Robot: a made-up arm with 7 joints.
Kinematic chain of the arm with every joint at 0, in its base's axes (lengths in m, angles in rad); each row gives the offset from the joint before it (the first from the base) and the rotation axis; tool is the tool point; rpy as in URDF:
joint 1: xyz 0 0 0.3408 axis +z
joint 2: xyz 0 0 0 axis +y
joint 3: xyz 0 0 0.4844 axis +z
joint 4: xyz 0.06 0 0 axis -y
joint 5: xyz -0.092 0 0.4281 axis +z
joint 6: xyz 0 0 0 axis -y
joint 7: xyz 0.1 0 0 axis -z
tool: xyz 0 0 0 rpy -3.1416 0 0
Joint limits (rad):
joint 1: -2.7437..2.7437
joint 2: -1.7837..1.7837
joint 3: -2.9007..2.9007
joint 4: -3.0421..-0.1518
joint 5: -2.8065..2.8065
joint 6: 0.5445..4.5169
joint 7: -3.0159..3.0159
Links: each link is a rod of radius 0.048 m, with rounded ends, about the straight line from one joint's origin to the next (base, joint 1, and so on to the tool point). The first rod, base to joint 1, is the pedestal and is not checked.
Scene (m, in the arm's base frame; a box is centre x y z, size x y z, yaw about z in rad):
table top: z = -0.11
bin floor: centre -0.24 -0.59 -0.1 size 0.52 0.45 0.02 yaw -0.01
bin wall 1: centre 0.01 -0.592 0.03 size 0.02 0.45 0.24 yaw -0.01
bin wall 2: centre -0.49 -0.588 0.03 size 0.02 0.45 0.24 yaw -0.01
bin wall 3: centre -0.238 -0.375 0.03 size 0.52 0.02 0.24 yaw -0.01
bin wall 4: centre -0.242 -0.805 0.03 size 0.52 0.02 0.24 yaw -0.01
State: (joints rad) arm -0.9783 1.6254 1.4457 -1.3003 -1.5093 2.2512 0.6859
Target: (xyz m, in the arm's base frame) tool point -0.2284 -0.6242 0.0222
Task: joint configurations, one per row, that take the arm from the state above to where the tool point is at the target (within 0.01 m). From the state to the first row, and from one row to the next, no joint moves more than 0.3 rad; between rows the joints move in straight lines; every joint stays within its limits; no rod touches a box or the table.
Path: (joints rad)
1: -1.2317 1.4947 1.3016 -1.4124 -1.5322 2.2692 0.6859
2: -1.4850 1.3640 1.1575 -1.5245 -1.5550 2.2873 0.6859
3: -1.7384 1.2332 1.0134 -1.6367 -1.5779 2.3053 0.6859
4: -1.9918 1.1025 0.8693 -1.7488 -1.6007 2.3233 0.6859
5: -2.2451 0.9718 0.7252 -1.8609 -1.6236 2.3414 0.6859
6: -2.4985 0.8411 0.5811 -1.9730 -1.6465 2.3594 0.6859
7: -2.4510 1.0472 0.5172 -1.8836 -1.6263 2.3121 0.6859
8: -2.4035 1.2533 0.4533 -1.7941 -1.6062 2.2648 0.6859

